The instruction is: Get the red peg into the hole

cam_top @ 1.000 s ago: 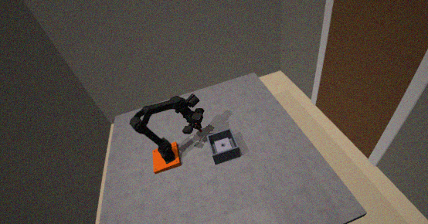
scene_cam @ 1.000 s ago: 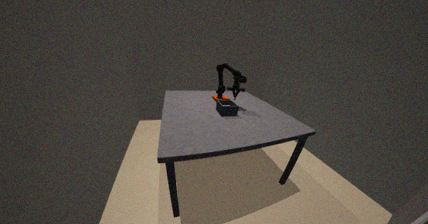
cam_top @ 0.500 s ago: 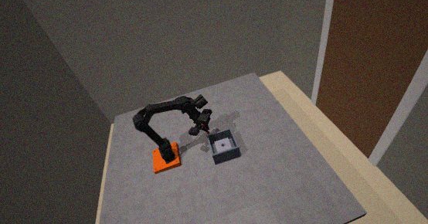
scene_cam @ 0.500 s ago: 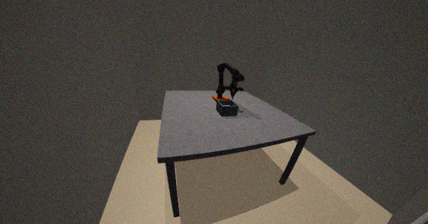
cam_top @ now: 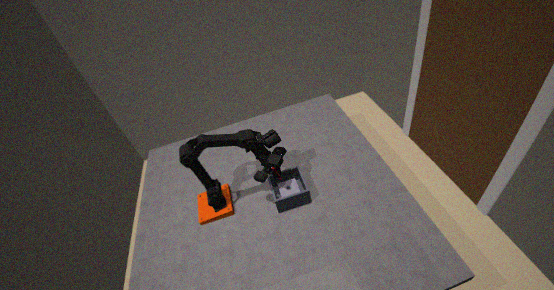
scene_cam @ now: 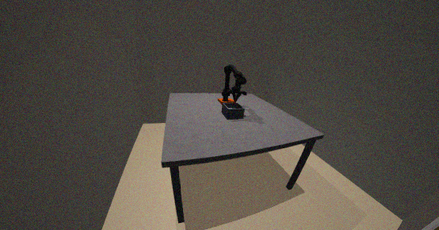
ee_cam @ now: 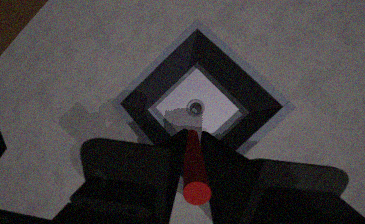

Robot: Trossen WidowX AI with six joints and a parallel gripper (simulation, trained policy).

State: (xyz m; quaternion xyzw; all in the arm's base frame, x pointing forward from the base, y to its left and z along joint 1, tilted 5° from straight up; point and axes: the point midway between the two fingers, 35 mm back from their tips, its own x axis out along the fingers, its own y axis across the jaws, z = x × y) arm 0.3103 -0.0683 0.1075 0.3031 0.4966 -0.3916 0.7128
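The red peg lies 10 mm behind my gripper tip, 10 mm to the left of it and 10 mm above it. Also, from my gripper tip: plate 20 mm ahead, 30 mm to the right, 90 mm below; dark box 20 mm ahead, 30 mm to the right, 110 mm below.
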